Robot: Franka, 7 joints.
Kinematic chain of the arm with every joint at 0, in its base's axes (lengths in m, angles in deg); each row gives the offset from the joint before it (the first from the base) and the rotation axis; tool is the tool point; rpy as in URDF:
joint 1: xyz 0 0 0.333 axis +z
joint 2: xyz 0 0 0 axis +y
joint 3: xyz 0 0 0.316 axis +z
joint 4: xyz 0.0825 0 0 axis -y
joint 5: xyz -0.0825 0 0.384 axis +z
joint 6: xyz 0 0 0 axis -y
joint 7: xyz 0.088 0 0 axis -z
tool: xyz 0 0 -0.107 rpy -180 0 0
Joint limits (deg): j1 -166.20..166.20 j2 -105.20..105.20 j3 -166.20..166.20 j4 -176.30..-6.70 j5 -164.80..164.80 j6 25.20..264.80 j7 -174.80..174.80
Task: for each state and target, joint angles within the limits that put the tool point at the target. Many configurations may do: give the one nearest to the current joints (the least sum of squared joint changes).
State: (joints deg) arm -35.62 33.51 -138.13 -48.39 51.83 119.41 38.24
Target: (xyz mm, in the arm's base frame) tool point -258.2 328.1 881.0
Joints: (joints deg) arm -78.03 22.78 -166.20 -88.45 41.74 110.50 38.24
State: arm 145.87 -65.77 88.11 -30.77 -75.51 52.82 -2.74
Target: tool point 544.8 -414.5 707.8
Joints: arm 158.52 -70.72 86.81 -22.73 -81.44 73.99 -2.74
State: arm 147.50 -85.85 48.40 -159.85 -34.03 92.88 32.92
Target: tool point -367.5 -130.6 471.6
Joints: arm 129.40 -68.21 69.48 -142.96 -33.30 110.67 32.92
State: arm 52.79 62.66 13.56 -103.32 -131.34 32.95 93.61
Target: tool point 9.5 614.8 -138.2
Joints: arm 77.67 93.95 24.94 -71.55 -146.45 74.27 93.61
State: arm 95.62 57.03 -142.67 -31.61 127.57 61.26 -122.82
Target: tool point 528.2 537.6 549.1
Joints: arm 63.52 78.25 -132.97 -37.55 123.78 66.31 -122.82
